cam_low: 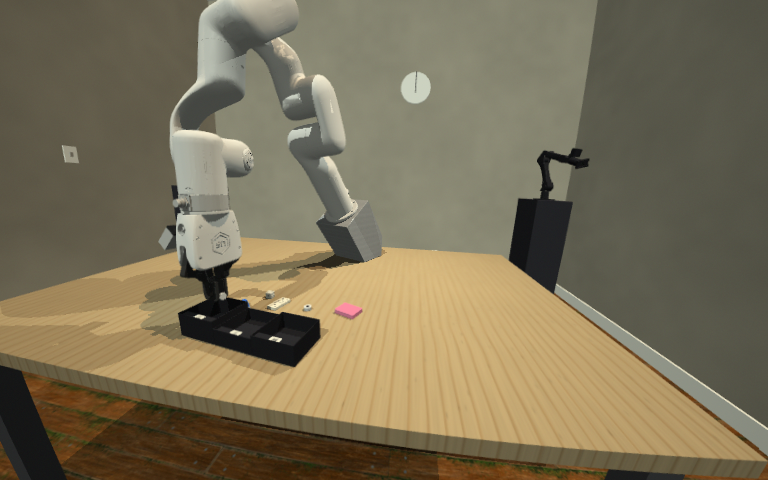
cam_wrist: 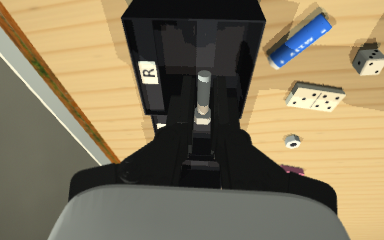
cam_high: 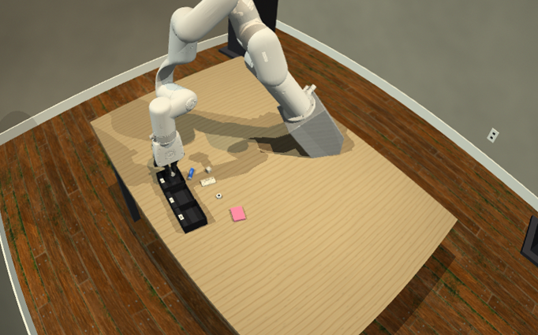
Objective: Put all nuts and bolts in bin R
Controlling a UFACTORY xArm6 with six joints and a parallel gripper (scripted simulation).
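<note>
My hand is 150 mm to the right of the grey hex nut, 90 mm past it and 80 mm above it. Round my hand: white bolt 20 mm below, 10 mm to the left; black bin marked R 80 mm to the left, 60 mm below, 30 mm ahead; blue battery 80 mm below, 70 mm behind, 10 mm to the left.
</note>
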